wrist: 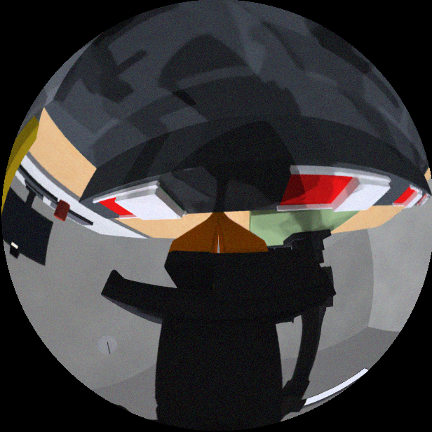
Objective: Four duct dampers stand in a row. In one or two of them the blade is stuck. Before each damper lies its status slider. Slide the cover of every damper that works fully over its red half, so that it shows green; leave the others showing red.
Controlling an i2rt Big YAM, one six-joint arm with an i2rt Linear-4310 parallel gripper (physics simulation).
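My gripper [218,214] is shut and empty, its orange fingertips together at the lower edge of the dark housing [350,132], between two sliders. The slider left of the fingertips has a white cover [146,202] with a red strip [116,206] showing at its left; whether green shows at its right edge is hard to tell. The slider right of the fingertips shows a wide red area [316,190], with its white cover [366,194] at the right. A further slider at the far right shows a small red area [404,197]. The damper blades cannot be made out in the dark, shadowed upper view.
A pale green block [290,229] lies in front of the housing, right of the fingertips, on the wooden table [62,152]. A yellow part [19,150] stands at the left edge. Near it are a white strip with a dark red knob [62,210] and a dark panel [30,230].
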